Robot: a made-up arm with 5 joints.
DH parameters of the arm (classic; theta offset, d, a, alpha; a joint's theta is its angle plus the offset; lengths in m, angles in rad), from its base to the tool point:
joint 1: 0 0.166 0 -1.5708
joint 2: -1.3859 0 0.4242 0
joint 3: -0.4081 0 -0.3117 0
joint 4: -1.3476 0 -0.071 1.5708
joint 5: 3.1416 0.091 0 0
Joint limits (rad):
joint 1: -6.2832..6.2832
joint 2: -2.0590..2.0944
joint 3: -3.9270..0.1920
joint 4: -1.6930..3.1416
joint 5: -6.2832..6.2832
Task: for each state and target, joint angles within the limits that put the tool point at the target. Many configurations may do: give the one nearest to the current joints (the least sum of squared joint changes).
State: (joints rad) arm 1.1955 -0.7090 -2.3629 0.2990 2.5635
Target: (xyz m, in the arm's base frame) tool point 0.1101 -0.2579 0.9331
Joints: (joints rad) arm 1.9743 -0.8205 -2.1382 0.3405 2.5635
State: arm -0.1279 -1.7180 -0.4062 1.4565 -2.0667
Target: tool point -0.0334 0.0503 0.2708
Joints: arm -0.9846 -1.7613 -0.1458 1.5279 -2.0667
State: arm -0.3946 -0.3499 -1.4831 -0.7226 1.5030
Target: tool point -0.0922 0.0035 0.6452
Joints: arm -0.0379 -1.1594 -0.6127 -0.9280 1.5030
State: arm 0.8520 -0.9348 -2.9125 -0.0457 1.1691
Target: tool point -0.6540 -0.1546 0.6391
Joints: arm 0.2321 -0.9426 -2.9927 -0.1061 1.1691
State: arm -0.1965 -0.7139 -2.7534 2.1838 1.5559
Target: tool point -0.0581 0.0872 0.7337
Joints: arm -0.9830 -0.8264 -1.8871 2.5396 1.5559
